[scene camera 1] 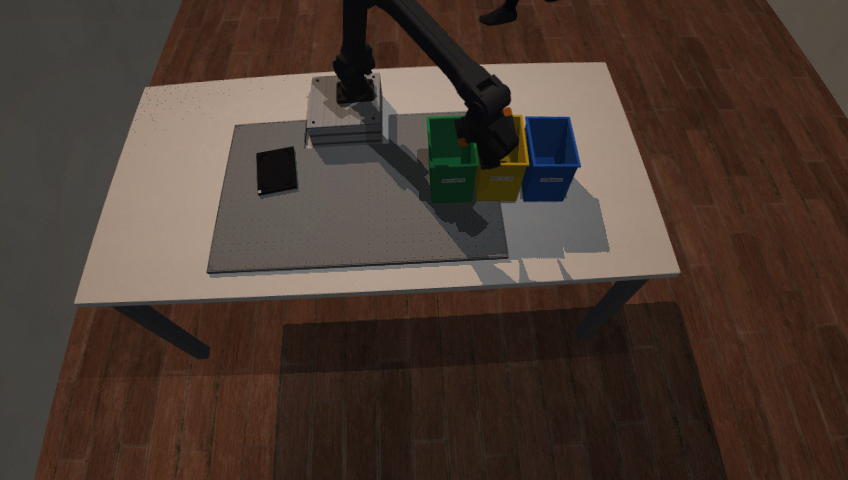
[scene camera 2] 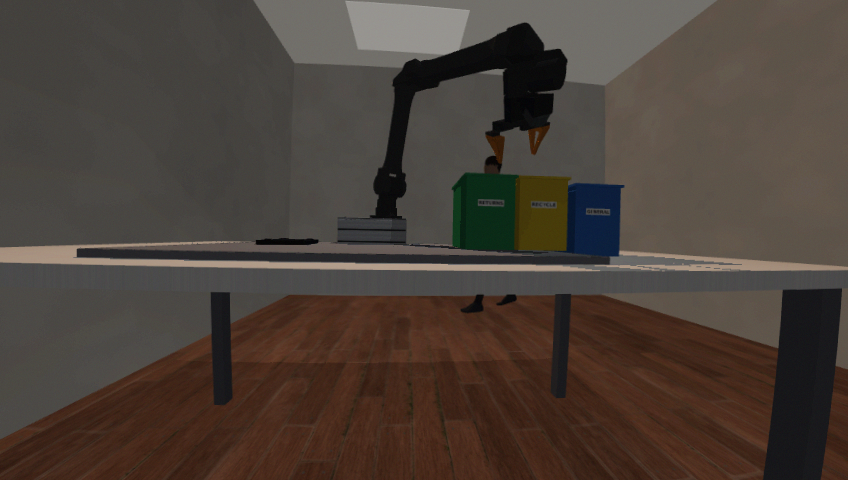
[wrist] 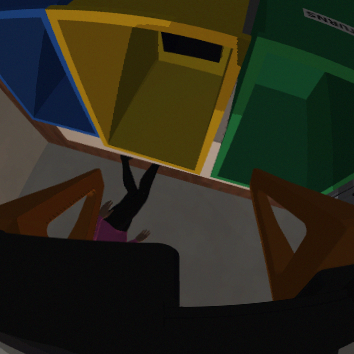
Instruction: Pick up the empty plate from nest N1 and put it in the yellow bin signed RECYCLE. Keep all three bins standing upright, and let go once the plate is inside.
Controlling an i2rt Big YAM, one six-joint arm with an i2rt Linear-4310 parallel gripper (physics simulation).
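Frame: origin at the arm's base, x left, y back, z up, level; metres.
Where they show: gripper, fingertip midpoint: (scene camera 2: 516, 158) (wrist: 176, 176); arm's base, link origin: (scene camera 1: 355, 92) (scene camera 2: 386, 220).
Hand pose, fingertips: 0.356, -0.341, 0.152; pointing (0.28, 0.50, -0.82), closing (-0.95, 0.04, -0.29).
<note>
Each offset is from my fingertips to the top centre of the thing, as dx, dy, dz. Level surfaces: height alone.
The yellow RECYCLE bin @(+0.050, +0.024, -0.060) (scene camera 1: 499, 190) (scene camera 2: 541, 226) (wrist: 95, 65) stands upright between the other two bins. A black plate @(+0.048, +0.010, -0.198) (wrist: 192, 47) shows as a dark patch inside it in the wrist view, low by the labelled wall; the rest of the plate is hidden. My gripper (scene camera 2: 517, 157) (wrist: 176, 176) is wide open above the bins, with nothing between its orange fingers. The green RETURNS bin @(-0.088, +0.031, -0.060) (scene camera 1: 452, 187) (scene camera 2: 490, 223) (wrist: 280, 120) and the blue GENERAL bin @(+0.192, +0.016, -0.073) (scene camera 1: 547, 185) (scene camera 2: 595, 228) (wrist: 25, 55) also stand upright.
A flat black item @(-0.621, +0.121, -0.225) (scene camera 1: 276, 170) (scene camera 2: 286, 241) lies on the left of the grey perforated board @(dz -0.240) (scene camera 1: 333, 220); no N1 sign is readable. The arm's metal base block (scene camera 1: 324, 113) (scene camera 2: 371, 228) stands at the back. A person (scene camera 1: 498, 16) (scene camera 2: 492, 165) (wrist: 132, 205) is behind the table.
</note>
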